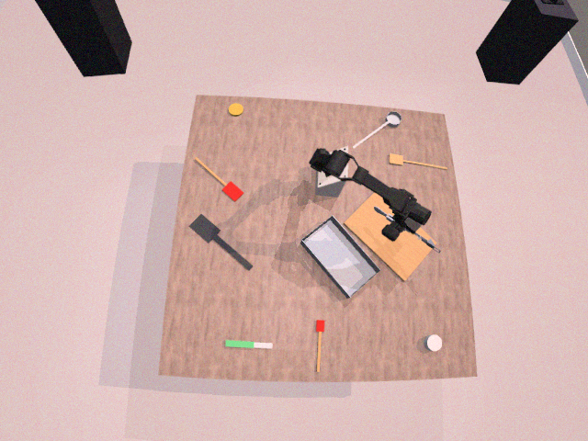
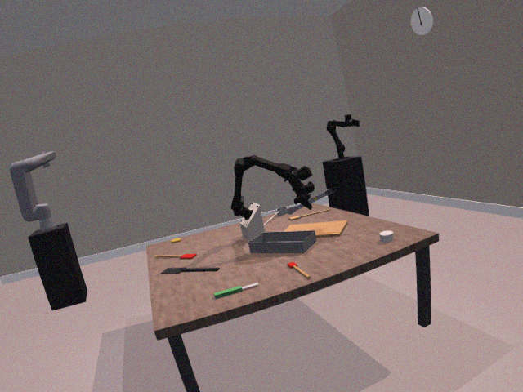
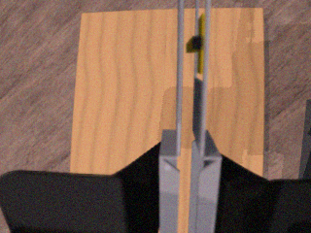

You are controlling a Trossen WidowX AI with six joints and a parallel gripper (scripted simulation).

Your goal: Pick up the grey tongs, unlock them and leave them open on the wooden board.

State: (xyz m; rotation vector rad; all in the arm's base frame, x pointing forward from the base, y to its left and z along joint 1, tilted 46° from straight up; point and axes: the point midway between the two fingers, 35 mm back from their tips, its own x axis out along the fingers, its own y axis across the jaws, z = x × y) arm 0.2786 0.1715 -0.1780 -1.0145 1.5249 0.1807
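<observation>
The tong arm lies 10 mm behind my gripper tip, 10 mm to the right of it and 40 mm above it. Round my gripper tip: grey roasting tin 70 mm ahead, 240 mm to the right, 110 mm below; then board 30 mm behind, 10 mm to the left, 130 mm below; then black lock piece 30 mm ahead, 20 mm to the left, 60 mm above.
</observation>
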